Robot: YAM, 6 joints.
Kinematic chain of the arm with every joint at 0, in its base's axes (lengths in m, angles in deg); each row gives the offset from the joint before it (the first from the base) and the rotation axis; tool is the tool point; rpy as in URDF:
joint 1: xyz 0 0 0.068 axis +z
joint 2: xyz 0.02 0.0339 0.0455 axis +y
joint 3: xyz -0.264 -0.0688 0 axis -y
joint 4: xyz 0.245 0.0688 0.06 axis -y
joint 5: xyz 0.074 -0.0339 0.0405 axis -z
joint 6: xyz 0.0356 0 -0.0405 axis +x
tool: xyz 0 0 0 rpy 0 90 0
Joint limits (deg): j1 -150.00..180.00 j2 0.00..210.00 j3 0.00..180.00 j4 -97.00..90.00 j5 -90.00..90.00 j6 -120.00..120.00
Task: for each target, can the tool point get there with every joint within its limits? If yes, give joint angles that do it. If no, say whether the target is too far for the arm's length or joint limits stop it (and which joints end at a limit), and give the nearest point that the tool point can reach.
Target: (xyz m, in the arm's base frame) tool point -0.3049 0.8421 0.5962
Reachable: no: too far | nearest point -0.1934 0.5341 0.4156 | short by 0.374 m
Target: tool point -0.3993 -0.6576 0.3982
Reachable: no: too far | nearest point -0.3140 -0.5172 0.3358 | short by 0.176 m
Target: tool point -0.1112 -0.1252 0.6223
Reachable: yes | joints 57.79 54.52 155.19 -59.09 -50.32 74.20
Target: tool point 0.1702 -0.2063 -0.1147
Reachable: yes | joints -48.46 150.23 51.95 5.14 15.29 0.55
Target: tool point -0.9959 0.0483 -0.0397
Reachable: no: too far | nearest point -0.6375 0.0309 0.0166 | short by 0.363 m
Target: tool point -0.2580 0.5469 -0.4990
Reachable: no: too far | nearest point -0.1980 0.4197 -0.3092 | short by 0.236 m
